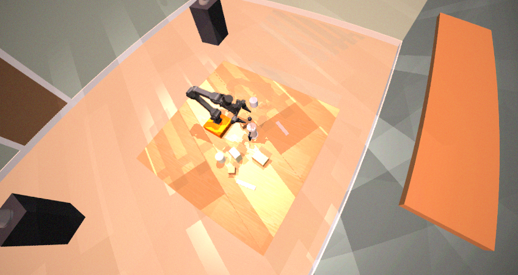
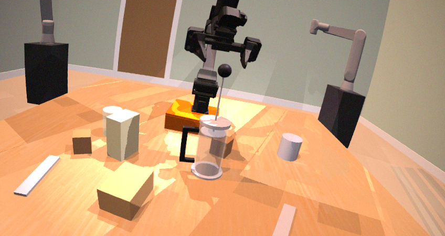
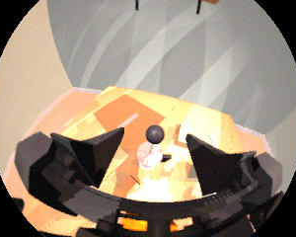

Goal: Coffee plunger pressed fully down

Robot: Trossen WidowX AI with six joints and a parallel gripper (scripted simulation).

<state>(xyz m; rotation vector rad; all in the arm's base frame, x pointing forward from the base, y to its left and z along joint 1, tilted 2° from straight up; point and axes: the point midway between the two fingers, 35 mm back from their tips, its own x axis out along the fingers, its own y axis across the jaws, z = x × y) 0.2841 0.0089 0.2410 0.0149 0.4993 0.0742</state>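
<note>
Right now the glass coffee press is 150 mm below my gripper tip, 20 mm to the right of it and 10 mm ahead of it. The rest, counted from my gripper tip: tan box (250 mm below, 170 mm to the right, 150 mm ahead); then grey cylinder (280 mm to the left, 240 mm below, 120 mm behind); then cream block (230 mm to the right, 220 mm below, 30 mm behind).
</note>
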